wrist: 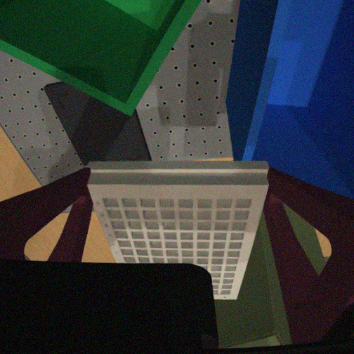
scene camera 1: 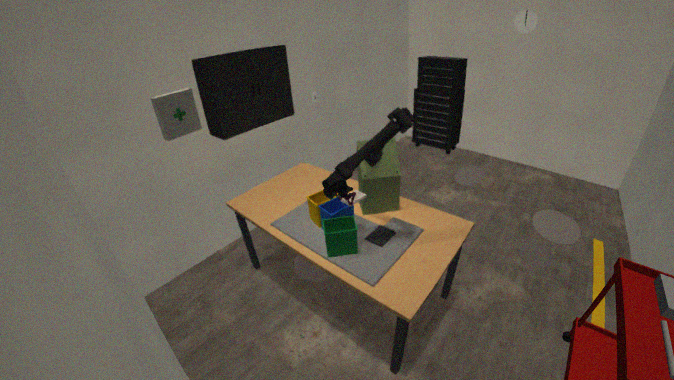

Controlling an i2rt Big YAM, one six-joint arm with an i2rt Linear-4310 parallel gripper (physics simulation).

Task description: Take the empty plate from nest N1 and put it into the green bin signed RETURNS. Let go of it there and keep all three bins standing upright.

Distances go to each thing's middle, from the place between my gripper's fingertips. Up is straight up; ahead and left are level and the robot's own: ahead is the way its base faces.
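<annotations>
The blue bin [wrist: 282, 101] is 110 mm to the right of my hand and 160 mm below it. I find the green bin [scene camera 1: 340, 233] 90 mm ahead of my hand, 60 mm to the left of it and 160 mm below it. As for the dark nest [wrist: 104, 133], it is 110 mm to the left of my hand and 160 mm behind it, and it is 250 mm below it as well. The pale plate [wrist: 205, 212] is 10 mm above my hand, 10 mm to the right of it and 50 mm behind it.
</annotations>
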